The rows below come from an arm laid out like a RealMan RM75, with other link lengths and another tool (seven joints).
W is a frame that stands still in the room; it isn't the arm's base.
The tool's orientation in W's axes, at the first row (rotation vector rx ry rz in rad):
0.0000, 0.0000, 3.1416
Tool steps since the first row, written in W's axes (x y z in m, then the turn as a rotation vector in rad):
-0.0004, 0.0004, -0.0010, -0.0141, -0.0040, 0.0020
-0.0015, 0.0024, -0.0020, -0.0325, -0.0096, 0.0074
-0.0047, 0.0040, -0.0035, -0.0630, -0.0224, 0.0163
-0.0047, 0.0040, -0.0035, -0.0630, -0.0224, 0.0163
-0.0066, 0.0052, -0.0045, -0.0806, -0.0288, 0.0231
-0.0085, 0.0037, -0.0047, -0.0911, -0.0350, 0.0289
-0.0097, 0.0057, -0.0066, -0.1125, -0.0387, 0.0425
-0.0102, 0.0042, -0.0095, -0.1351, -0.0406, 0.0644
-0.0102, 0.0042, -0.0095, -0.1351, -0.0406, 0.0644
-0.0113, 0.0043, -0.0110, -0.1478, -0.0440, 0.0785
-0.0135, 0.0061, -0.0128, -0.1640, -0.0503, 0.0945
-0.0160, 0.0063, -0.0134, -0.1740, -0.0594, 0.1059
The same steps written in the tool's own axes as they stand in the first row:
0.0004, -0.0004, -0.0010, 0.0141, 0.0040, 0.0020
0.0015, -0.0024, -0.0020, 0.0325, 0.0096, 0.0074
0.0047, -0.0040, -0.0035, 0.0630, 0.0224, 0.0163
0.0047, -0.0040, -0.0035, 0.0630, 0.0224, 0.0163
0.0066, -0.0052, -0.0045, 0.0806, 0.0288, 0.0231
0.0085, -0.0037, -0.0047, 0.0911, 0.0350, 0.0289
0.0097, -0.0057, -0.0066, 0.1125, 0.0387, 0.0425
0.0102, -0.0042, -0.0095, 0.1351, 0.0406, 0.0644
0.0102, -0.0042, -0.0095, 0.1351, 0.0406, 0.0644
0.0113, -0.0043, -0.0110, 0.1478, 0.0440, 0.0785
0.0135, -0.0061, -0.0128, 0.1640, 0.0503, 0.0945
0.0160, -0.0063, -0.0134, 0.1740, 0.0594, 0.1059

